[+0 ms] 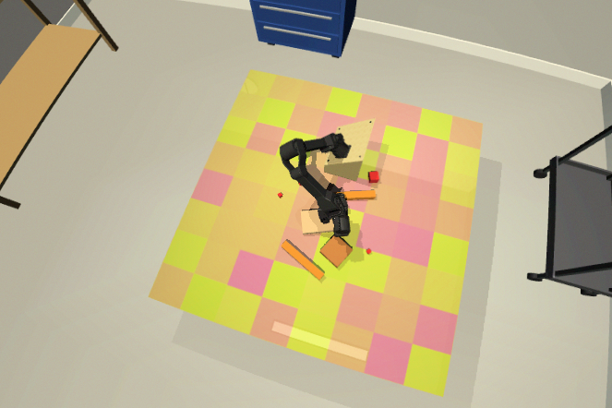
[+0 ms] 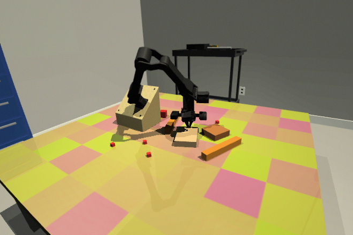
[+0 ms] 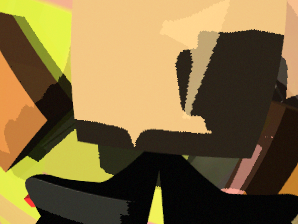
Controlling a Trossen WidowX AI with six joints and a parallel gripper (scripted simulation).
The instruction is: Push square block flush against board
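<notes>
My gripper tip is 80 mm to the left of the flat tan square block, 40 mm short of it and 10 mm below it. Also, from my gripper tip: red cube: 250 mm behind, 80 mm to the left, 10 mm above; brown square block: 140 mm ahead, 40 mm to the left, 10 mm above.
</notes>
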